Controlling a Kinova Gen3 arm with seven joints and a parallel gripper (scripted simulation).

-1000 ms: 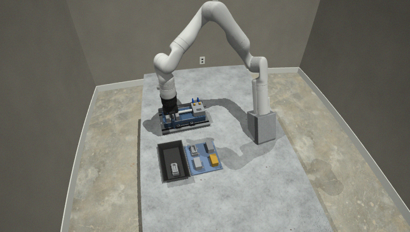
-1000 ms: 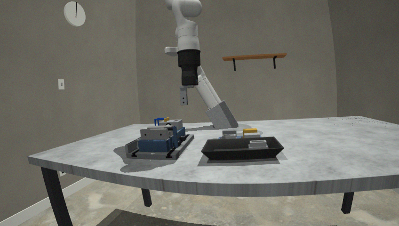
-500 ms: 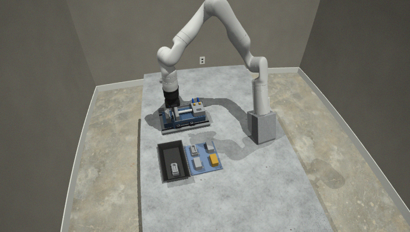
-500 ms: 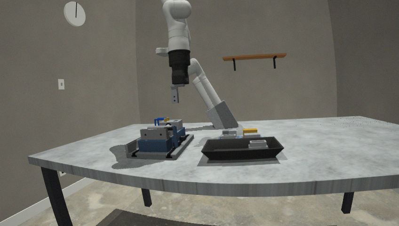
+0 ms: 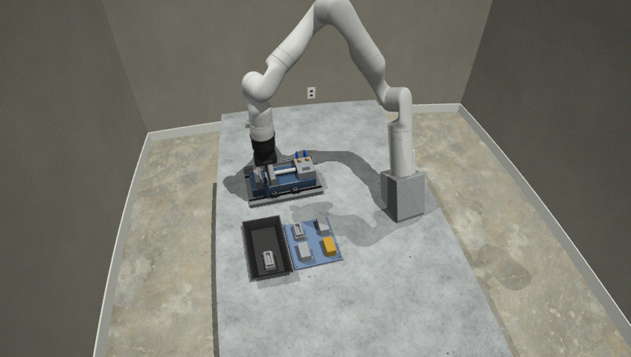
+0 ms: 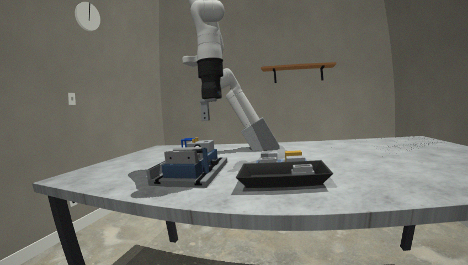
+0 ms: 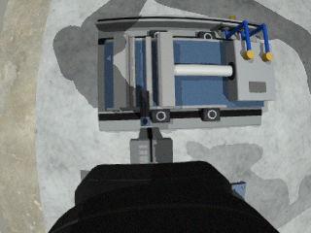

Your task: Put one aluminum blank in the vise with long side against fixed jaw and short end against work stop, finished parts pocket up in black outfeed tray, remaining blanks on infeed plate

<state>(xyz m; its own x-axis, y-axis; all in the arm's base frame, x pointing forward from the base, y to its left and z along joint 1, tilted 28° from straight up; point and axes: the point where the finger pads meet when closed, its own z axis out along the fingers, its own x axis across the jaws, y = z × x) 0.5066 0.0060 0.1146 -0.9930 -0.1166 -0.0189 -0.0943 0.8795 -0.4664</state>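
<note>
My gripper is now 25 cm to the right of the yellow brass blank, 18 cm past it and 17 cm above it. From my hand the other things lie so: vise: 16 cm below, 8 cm to the right, 6 cm behind.
</note>
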